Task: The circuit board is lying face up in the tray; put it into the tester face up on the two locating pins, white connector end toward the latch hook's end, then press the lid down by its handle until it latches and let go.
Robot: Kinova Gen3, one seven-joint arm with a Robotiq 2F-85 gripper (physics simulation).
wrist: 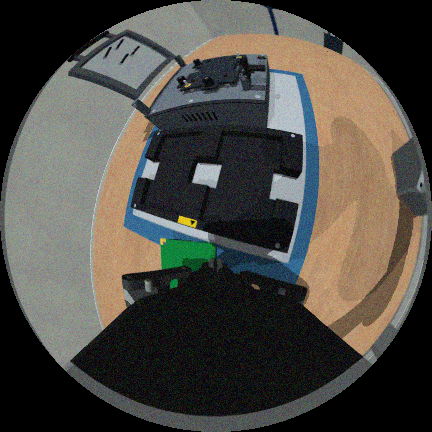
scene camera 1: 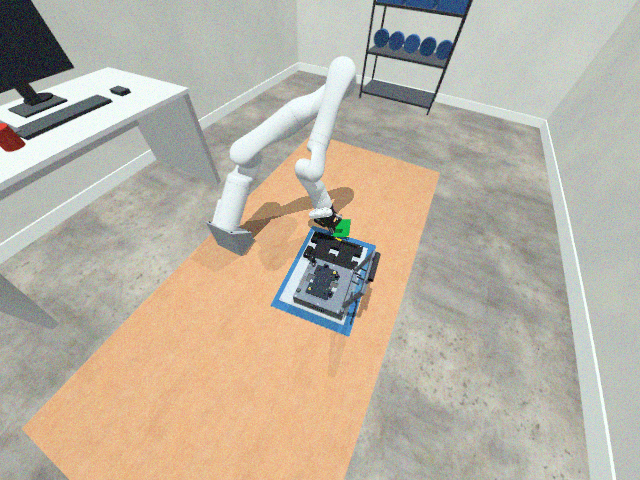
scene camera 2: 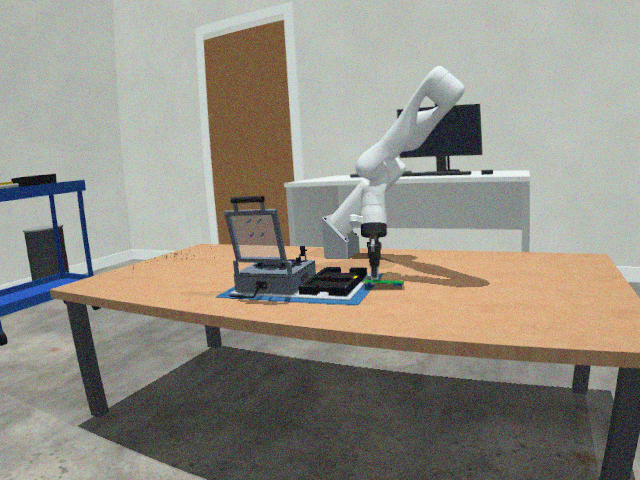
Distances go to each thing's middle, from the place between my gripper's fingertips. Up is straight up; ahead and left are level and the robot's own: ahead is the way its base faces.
The green circuit board (wrist: 174, 252) is 30 mm to the left of my hand and 30 mm ahead of it. Round my hand: lid (scene camera 2: 256, 237) (280 mm to the right, 180 mm above, 170 mm ahead).
